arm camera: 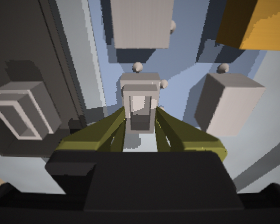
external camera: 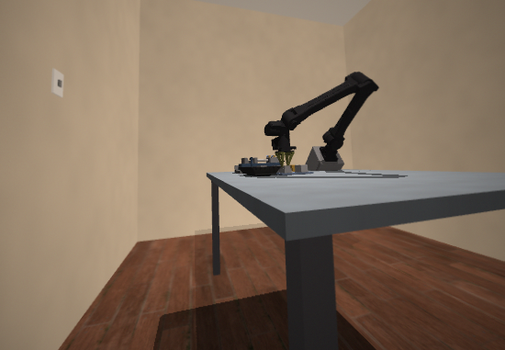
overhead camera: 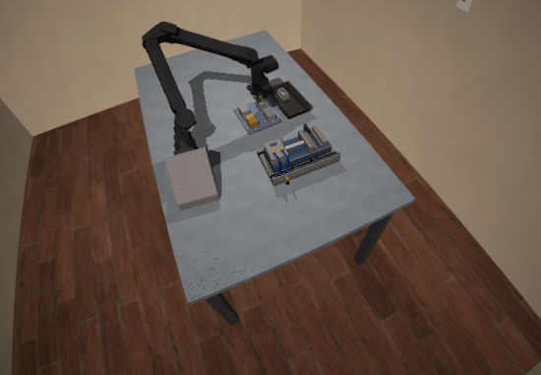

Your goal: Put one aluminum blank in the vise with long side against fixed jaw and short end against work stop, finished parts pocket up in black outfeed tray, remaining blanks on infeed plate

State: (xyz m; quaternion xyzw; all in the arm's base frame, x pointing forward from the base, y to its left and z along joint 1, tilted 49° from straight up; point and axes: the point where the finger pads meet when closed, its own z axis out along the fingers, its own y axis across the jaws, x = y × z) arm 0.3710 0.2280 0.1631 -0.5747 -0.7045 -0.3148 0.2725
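My gripper is now 7 cm past the yellow brass blank, 11 cm to the left of it and 2 cm above it. The rest, counted from my hand: blue vise base (7 cm ahead, 35 cm to the right).
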